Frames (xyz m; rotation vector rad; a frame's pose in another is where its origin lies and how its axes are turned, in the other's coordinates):
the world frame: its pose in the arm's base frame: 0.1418 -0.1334 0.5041 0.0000 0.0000 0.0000
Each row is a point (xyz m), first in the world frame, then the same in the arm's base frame.
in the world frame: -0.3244 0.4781 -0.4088
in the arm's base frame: -0.1826 0.3447 0.0953
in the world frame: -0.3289 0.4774 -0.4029
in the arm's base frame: -0.1871 0.3440 0.1012
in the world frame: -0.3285 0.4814 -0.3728
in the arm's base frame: -0.1867 0.3480 0.1313
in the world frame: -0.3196 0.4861 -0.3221
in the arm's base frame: -0.1778 0.3527 0.1820
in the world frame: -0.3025 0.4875 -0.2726
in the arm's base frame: -0.1607 0.3541 0.2315
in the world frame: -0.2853 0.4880 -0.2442
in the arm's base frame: -0.1435 0.3546 0.2599
